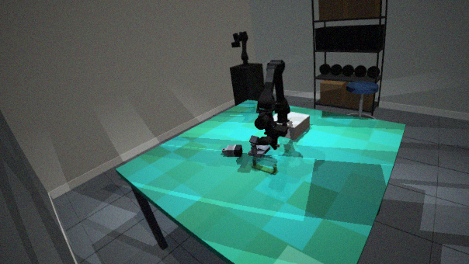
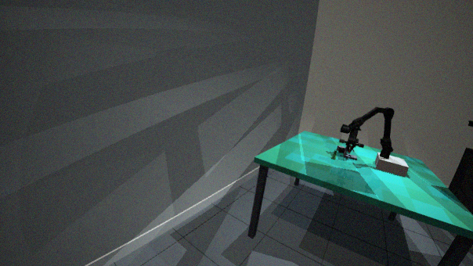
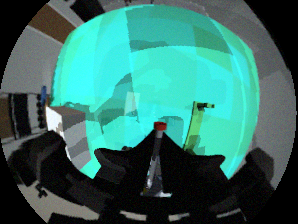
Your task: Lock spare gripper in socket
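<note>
My gripper tip is now 100 mm short of the olive mount, 10 mm to the right of it and 40 mm above it. From my gripper tip the other things lie so: spare gripper (100 mm ahead, 240 mm to the right, 40 mm below); grey mount (10 mm ahead, 120 mm to the right, 10 mm below).
</note>
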